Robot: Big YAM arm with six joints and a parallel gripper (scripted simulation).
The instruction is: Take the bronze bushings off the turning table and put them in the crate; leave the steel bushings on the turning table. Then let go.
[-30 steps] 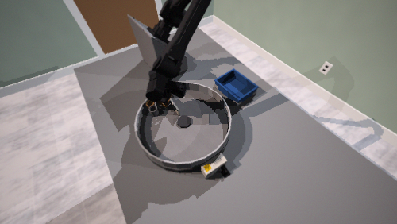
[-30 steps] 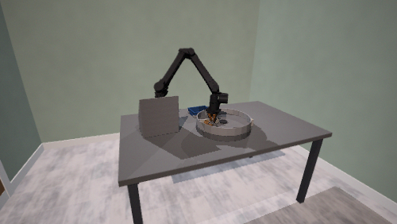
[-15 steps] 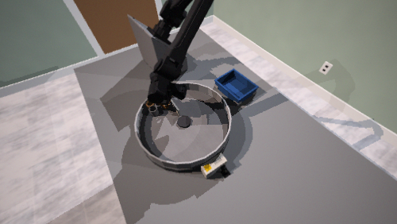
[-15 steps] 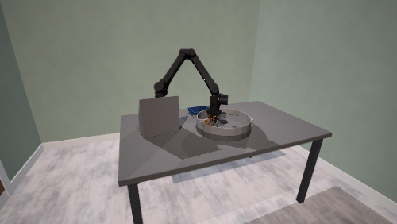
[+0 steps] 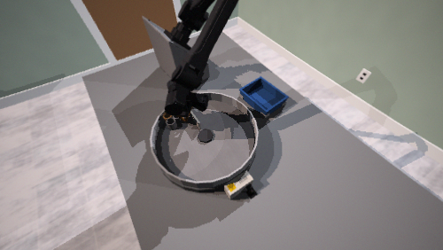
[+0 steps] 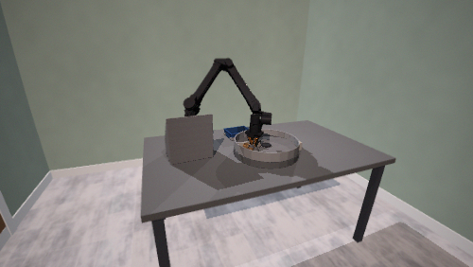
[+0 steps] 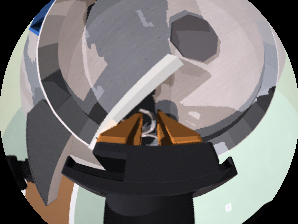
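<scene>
Right now my hand is 110 mm short of the round turning table, 30 mm to the right of it and 30 mm above it. Also, from my hand: blue crate 390 mm to the left, 70 mm ahead, 60 mm below.
</scene>
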